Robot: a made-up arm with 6 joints.
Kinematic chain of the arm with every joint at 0, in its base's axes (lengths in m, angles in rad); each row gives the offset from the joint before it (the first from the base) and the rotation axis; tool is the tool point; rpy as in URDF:
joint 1: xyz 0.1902 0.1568 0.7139 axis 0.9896 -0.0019 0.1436
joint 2: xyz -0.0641 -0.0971 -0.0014 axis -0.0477 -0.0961 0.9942
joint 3: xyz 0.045 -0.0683 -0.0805 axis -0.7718 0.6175 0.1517
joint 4: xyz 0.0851 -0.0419 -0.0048 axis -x
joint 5: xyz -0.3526 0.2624 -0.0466 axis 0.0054 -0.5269 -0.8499
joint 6: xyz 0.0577 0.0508 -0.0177 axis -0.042 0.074 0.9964
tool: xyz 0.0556 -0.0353 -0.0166 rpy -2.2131 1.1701 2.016
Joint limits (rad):
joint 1: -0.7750..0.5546
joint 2: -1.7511..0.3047
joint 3: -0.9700..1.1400
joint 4: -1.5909..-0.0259
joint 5: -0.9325..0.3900
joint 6: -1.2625..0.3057
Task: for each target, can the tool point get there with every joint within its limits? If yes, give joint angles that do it. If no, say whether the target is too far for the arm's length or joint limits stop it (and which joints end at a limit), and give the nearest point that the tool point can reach.
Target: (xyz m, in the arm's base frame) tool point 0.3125 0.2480 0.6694
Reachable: yes | joints 0.2770 -1.5428 -0.3734 -0.2699 -0.5582 -0.8898
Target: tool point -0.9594 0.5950 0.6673
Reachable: no: too far | nearest point -0.2326 0.2693 0.7588 | short by 0.802 m
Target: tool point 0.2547 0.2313 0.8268
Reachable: yes | joints -0.0206 -1.0138 0.6171 -1.1641 -0.5789 -0.3122
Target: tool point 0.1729 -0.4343 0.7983
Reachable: no: joint limits stop it (at a limit: joint 1, joint 2, joint 4, joint 6) | nearest point -0.0006 -0.1606 0.7426 | short by 0.329 m
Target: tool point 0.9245 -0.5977 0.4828
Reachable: no: too far | nearest point 0.4229 -0.0624 0.7445 | short by 0.779 m
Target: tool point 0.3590 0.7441 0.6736
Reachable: no: joint limits stop it (at a limit: joint 1, joint 4, joint 5, joint 6) | nearest point 0.2577 0.4388 0.6714 | short by 0.322 m
